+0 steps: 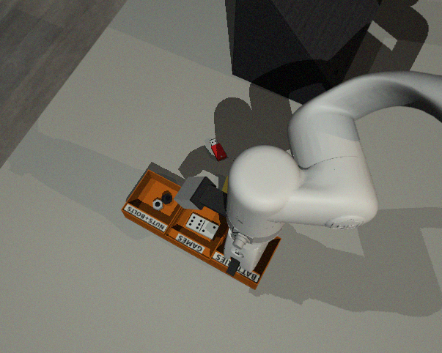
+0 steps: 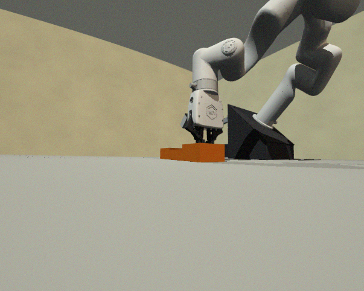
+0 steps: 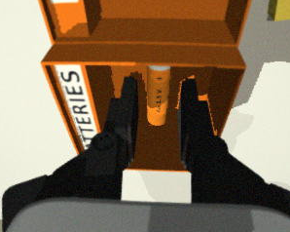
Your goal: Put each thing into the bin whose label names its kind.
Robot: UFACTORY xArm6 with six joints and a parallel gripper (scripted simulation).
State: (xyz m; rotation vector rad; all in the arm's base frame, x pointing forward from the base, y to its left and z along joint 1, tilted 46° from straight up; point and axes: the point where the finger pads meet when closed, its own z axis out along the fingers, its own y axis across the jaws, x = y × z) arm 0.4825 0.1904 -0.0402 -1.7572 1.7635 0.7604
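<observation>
My gripper is now 2 cm above the orange battery. From my hand the other things lie so: black hex nut 16 cm to the right, 2 cm below, 1 cm behind; white domino 8 cm to the right, 3 cm below; yellow block 8 cm behind, 7 cm to the right, 3 cm below.
</observation>
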